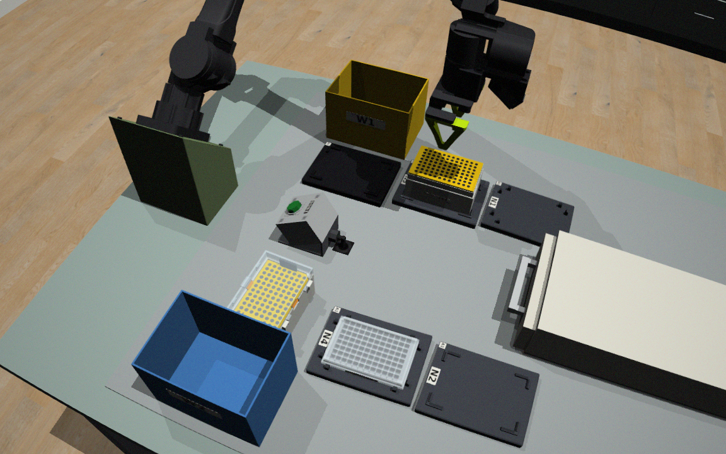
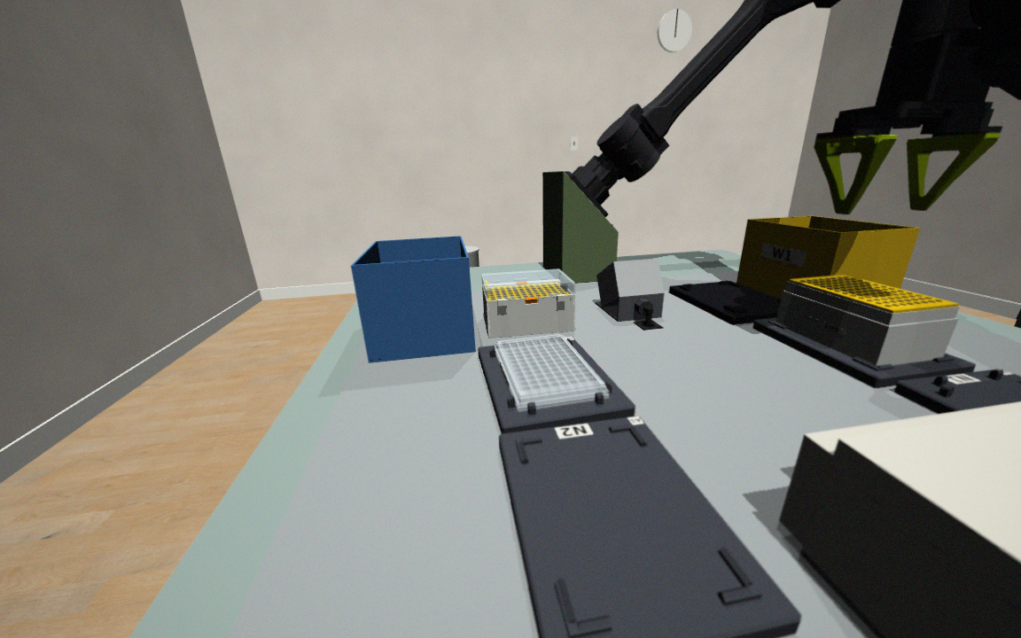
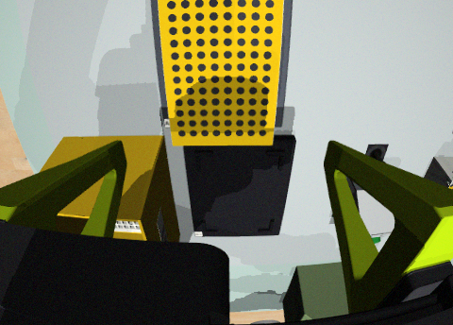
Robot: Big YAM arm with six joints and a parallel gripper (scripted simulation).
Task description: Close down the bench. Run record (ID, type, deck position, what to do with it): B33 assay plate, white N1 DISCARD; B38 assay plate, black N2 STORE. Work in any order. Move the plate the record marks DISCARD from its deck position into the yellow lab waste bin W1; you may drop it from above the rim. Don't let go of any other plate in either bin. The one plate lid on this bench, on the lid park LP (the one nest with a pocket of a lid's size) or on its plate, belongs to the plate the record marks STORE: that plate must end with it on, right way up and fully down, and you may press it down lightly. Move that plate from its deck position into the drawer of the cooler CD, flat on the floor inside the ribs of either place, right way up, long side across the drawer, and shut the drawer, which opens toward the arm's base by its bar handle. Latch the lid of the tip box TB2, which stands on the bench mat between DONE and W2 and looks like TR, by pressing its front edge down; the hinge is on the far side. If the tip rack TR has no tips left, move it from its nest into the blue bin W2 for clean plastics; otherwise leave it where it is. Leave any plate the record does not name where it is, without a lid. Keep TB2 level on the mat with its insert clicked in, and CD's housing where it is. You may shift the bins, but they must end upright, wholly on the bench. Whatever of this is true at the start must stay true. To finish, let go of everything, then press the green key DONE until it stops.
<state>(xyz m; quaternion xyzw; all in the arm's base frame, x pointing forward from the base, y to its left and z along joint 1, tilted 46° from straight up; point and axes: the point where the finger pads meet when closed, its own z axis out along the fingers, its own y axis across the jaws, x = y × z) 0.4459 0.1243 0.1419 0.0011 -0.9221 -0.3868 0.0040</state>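
Now: the tip rack TR 110 mm below my hand. From my hand the other things lie so: black lid park: 180 mm behind, 20 mm to the right, 160 mm below; nest N3: 160 mm below; nest N1: 180 mm ahead, 10 mm to the left, 160 mm below.
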